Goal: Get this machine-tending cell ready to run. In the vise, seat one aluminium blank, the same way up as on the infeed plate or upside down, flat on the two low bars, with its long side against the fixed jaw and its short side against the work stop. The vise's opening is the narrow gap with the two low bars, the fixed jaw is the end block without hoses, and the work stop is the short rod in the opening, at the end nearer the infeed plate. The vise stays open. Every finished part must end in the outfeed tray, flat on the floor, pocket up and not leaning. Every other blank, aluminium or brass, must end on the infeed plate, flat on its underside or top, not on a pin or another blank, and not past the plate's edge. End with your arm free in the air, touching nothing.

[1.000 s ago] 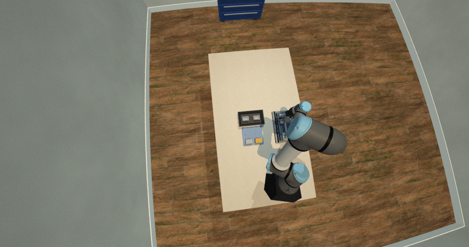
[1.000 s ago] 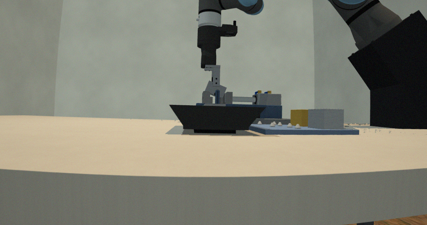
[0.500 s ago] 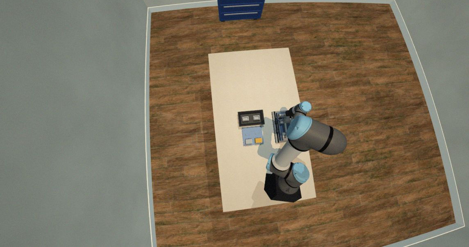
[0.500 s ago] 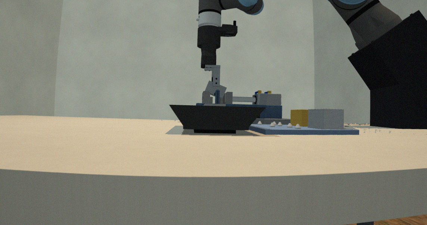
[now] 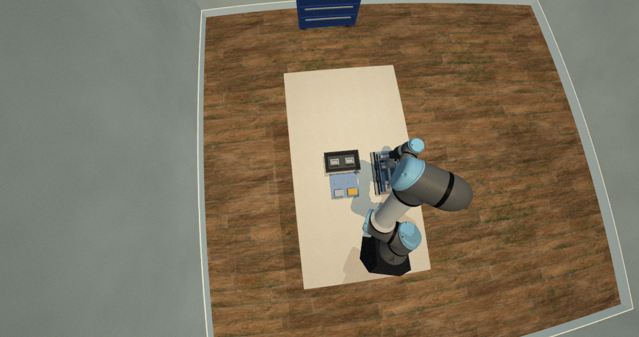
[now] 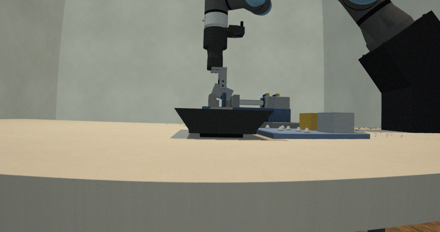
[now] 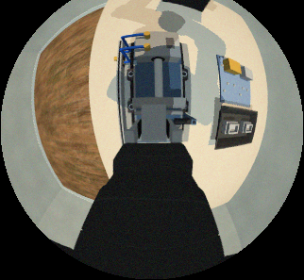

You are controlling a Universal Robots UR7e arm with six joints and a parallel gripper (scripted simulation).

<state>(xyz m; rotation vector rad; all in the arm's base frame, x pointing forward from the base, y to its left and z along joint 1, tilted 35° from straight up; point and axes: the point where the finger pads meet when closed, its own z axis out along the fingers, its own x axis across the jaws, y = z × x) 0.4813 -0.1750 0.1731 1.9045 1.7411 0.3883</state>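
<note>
The vise is 9 cm below my hand, 7 cm behind it and 2 cm to the left of it. Round my hand: hose end block (16 cm behind, 6 cm below, 4 cm to the left); brass blank (29 cm to the left, 13 cm behind, 11 cm below).
</note>
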